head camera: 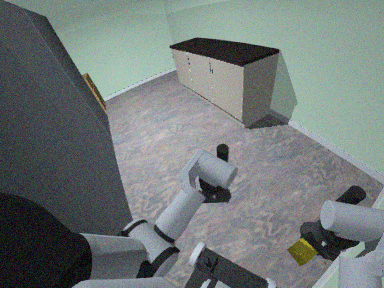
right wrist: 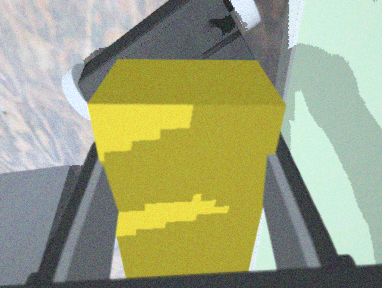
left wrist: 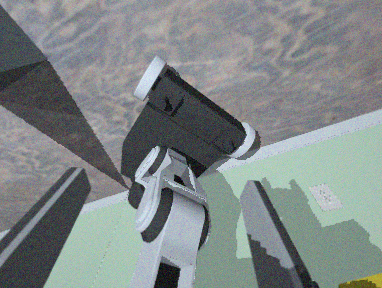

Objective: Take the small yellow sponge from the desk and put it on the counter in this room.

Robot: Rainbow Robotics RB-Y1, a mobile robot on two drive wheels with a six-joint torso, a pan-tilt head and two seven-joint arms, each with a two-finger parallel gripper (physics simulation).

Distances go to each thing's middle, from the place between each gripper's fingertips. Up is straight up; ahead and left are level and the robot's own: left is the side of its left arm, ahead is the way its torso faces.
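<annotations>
Yellow sponge (right wrist: pixel 184 143): 1 cm to the left of my right hand and 2 cm behind it.
Yellow sponge: 37 cm to the right of my left hand, 2 cm behind it and 1 cm below it.
</annotations>
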